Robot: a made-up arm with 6 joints.
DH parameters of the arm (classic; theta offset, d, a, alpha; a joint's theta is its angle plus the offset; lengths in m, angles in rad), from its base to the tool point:
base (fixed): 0.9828 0 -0.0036 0
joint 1: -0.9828 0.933 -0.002 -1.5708
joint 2: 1.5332 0 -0.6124 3.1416
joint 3: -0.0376 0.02 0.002 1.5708
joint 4: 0 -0.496 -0.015 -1.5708
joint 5: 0 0.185 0.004 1.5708
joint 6: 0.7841 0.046 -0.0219 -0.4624
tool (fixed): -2.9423 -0.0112 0 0
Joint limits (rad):
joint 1: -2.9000..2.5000
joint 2: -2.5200..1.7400
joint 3: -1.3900..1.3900
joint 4: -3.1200..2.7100
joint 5: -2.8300..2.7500
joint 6: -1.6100..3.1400
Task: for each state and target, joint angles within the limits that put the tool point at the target. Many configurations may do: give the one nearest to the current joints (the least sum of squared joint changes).
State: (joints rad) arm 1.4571 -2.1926 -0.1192 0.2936 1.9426 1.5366
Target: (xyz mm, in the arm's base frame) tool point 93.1 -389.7 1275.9
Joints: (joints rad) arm 1.3087 -1.7343 -0.6787 0.1260 1.9303 1.5182
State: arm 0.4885 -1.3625 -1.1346 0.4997 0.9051 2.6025
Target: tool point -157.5 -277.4 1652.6
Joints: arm 0.4615 -1.0337 -0.2768 0.8003 0.9626 2.6302
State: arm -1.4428 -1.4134 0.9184 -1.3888 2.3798 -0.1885
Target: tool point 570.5 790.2 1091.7
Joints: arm -2.2049 -1.8753 0.8500 -1.5246 2.3318 -0.2054
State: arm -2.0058 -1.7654 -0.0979 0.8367 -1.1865 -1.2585
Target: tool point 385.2 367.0 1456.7
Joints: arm -2.5222 -1.5379 -0.4852 0.9991 -1.1897 -1.2308
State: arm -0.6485 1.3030 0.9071 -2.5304 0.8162 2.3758
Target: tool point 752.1 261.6 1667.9
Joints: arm 0.1297 0.6399 1.2397 -2.7035 0.8301 2.3839
